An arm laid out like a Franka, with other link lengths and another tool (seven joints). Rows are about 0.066 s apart.
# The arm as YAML. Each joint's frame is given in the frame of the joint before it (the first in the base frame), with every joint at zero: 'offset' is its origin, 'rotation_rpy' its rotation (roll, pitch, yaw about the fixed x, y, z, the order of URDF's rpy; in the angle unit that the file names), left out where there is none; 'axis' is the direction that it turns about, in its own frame. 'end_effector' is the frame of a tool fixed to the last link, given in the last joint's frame.
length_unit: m
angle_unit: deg
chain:
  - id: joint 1
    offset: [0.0, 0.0, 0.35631]
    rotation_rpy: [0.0, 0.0, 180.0]
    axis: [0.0, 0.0, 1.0]
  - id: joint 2
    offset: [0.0, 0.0, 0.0]
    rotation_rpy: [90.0, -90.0, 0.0]
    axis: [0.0, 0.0, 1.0]
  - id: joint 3
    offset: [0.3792, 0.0, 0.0]
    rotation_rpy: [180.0, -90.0, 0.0]
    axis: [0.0, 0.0, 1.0]
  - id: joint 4
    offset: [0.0, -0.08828, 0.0]
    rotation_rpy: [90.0, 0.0, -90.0]
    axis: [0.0, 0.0, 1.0]
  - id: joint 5
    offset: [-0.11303, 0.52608, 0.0]
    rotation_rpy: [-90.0, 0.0, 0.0]
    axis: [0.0, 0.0, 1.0]
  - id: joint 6
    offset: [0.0, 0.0, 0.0]
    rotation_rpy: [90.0, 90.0, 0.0]
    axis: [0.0, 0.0, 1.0]
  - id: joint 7
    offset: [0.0, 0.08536, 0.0]
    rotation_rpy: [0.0, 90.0, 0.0]
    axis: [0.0, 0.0, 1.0]
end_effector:
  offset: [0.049, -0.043, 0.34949]
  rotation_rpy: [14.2, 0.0, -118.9]
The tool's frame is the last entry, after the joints.
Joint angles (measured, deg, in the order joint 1, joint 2, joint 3, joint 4, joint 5, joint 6, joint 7), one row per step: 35.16 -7.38 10.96 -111.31 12.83 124.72 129.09; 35.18 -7.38 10.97 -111.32 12.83 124.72 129.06; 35.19 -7.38 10.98 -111.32 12.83 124.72 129.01; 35.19 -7.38 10.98 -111.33 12.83 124.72 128.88; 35.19 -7.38 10.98 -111.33 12.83 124.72 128.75; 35.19 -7.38 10.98 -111.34 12.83 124.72 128.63; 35.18 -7.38 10.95 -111.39 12.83 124.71 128.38; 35.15 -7.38 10.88 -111.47 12.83 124.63 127.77; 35.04 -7.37 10.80 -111.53 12.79 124.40 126.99; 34.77 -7.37 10.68 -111.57 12.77 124.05 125.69; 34.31 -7.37 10.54 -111.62 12.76 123.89 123.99; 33.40 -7.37 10.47 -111.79 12.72 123.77 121.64
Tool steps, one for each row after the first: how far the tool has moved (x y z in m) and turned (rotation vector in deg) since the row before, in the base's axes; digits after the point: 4 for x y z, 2 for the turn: -0.0004 0.0003 -0.0001 -0.01 0.00 0.06; -0.0003 0.0002 0.0000 -0.01 -0.02 0.07; -0.0001 0.0001 -0.0001 -0.02 -0.04 0.12; -0.0001 0.0001 0.0000 -0.02 -0.05 0.12; -0.0001 0.0001 -0.0001 -0.02 -0.04 0.11; 0.0000 -0.0004 -0.0007 -0.07 -0.05 0.19; 0.0000 -0.0010 -0.0013 -0.18 -0.11 0.48; 0.0004 -0.0022 -0.0019 -0.32 -0.09 0.58; 0.0017 -0.0039 -0.0018 -0.43 -0.19 0.88; 0.0044 -0.0052 -0.0010 -0.35 -0.45 1.01; 0.0077 -0.0089 -0.0025 -0.52 -0.64 1.23
